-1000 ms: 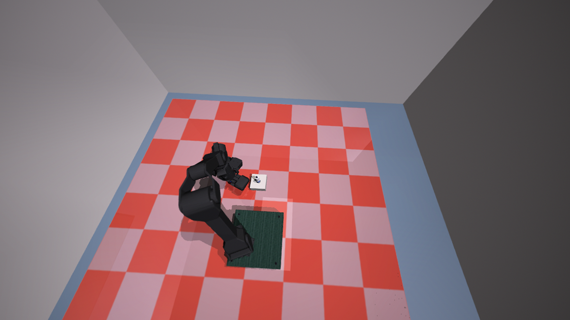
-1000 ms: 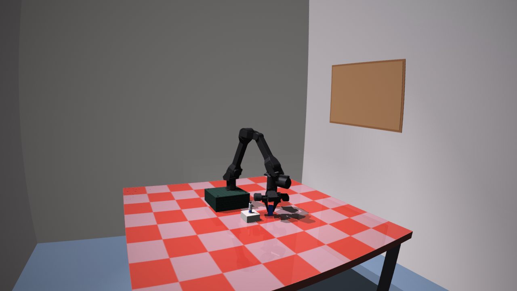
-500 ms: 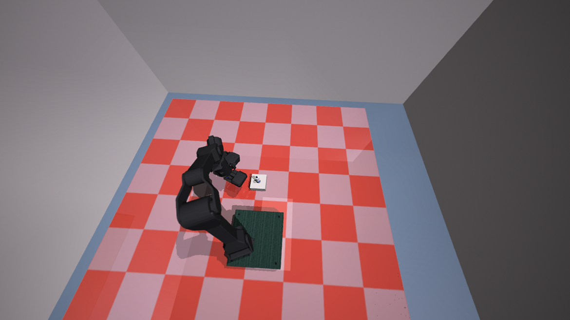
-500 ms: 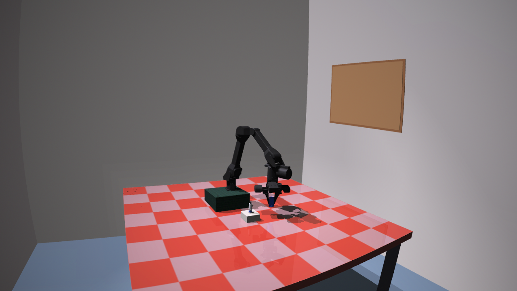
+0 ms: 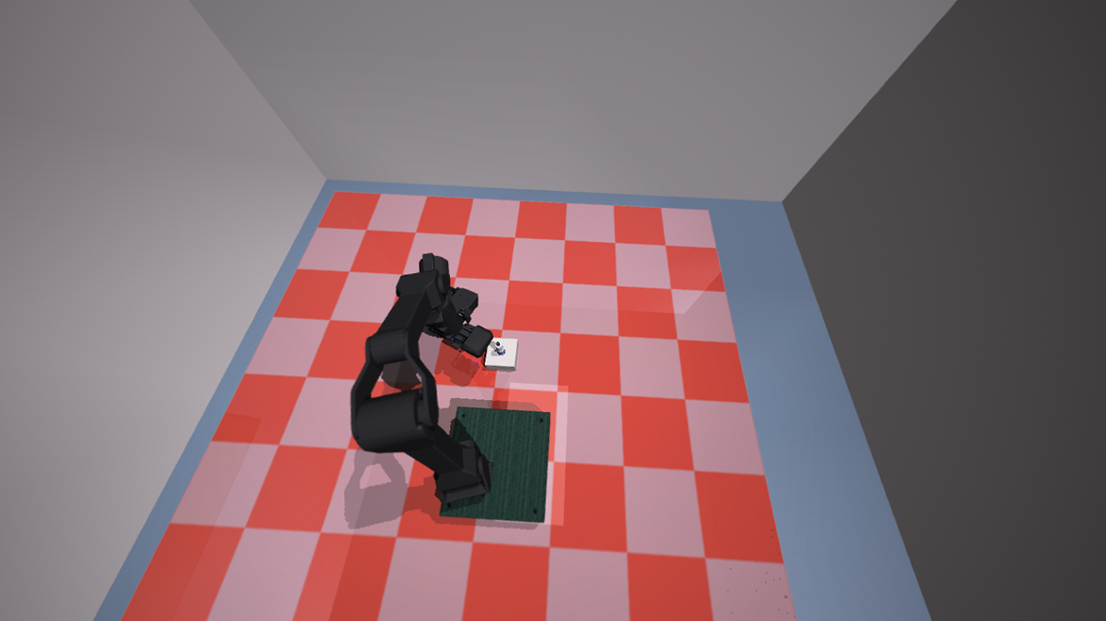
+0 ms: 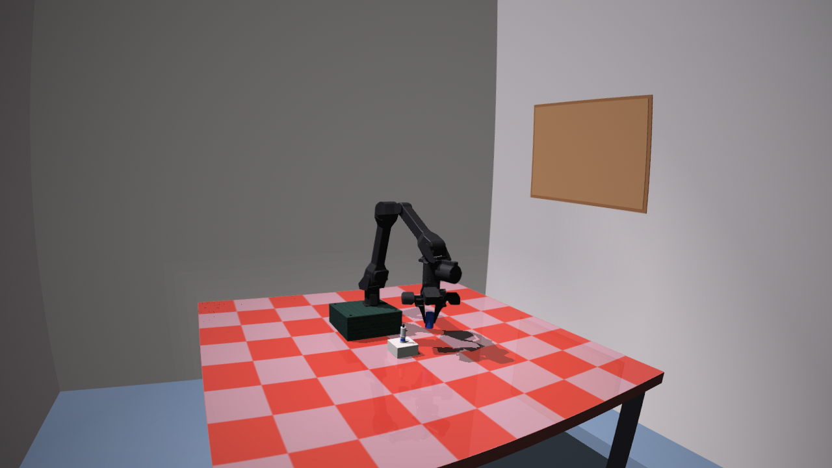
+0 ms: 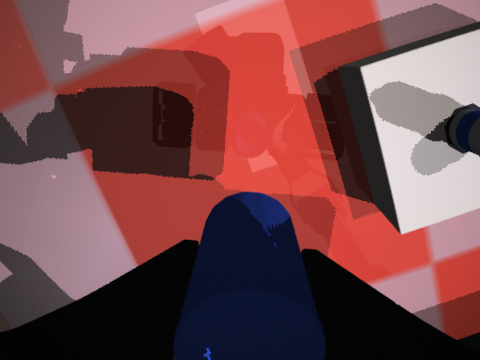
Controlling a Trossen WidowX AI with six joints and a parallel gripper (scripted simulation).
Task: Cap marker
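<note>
Now: the holder block 2 cm ahead of my gripper tip, 9 cm to the right of it and 7 cm below it. From my gripper tip the other things lie so: blue cap 1 cm above.
</note>
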